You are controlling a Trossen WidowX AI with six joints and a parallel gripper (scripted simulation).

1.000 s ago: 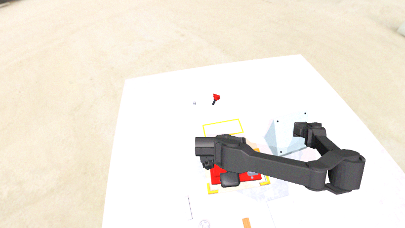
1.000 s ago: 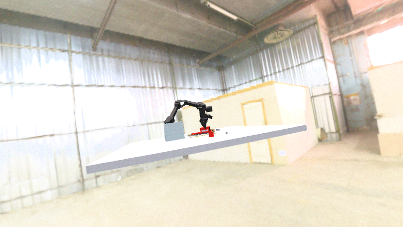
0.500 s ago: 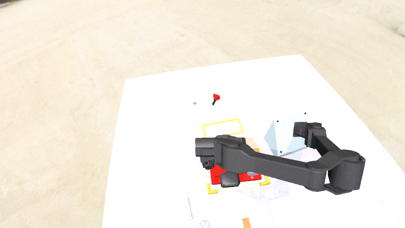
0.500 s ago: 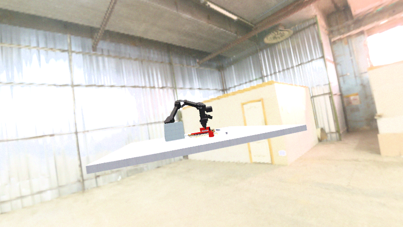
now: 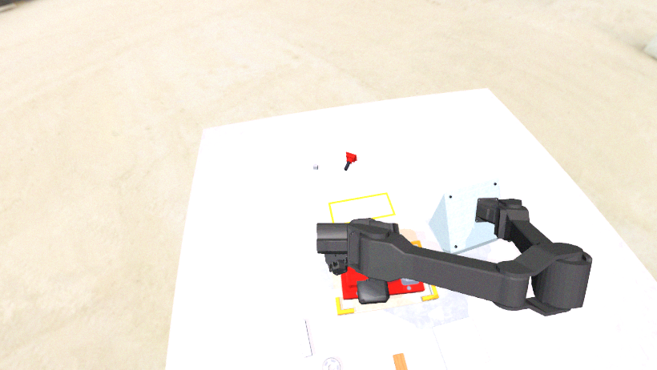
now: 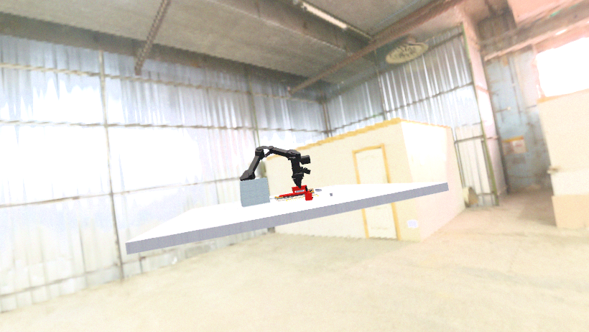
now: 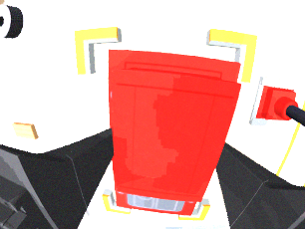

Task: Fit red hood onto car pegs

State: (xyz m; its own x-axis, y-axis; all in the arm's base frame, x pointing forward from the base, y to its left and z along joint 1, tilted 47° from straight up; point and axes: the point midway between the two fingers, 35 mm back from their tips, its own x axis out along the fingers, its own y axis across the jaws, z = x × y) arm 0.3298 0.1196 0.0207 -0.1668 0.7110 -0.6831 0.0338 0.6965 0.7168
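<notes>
My gripper tip is now 10 mm below the red hood. Also, from my gripper tip: jig (40 mm below, 40 mm behind, 20 mm to the right); engine block (30 mm below, 10 mm to the left).
</notes>
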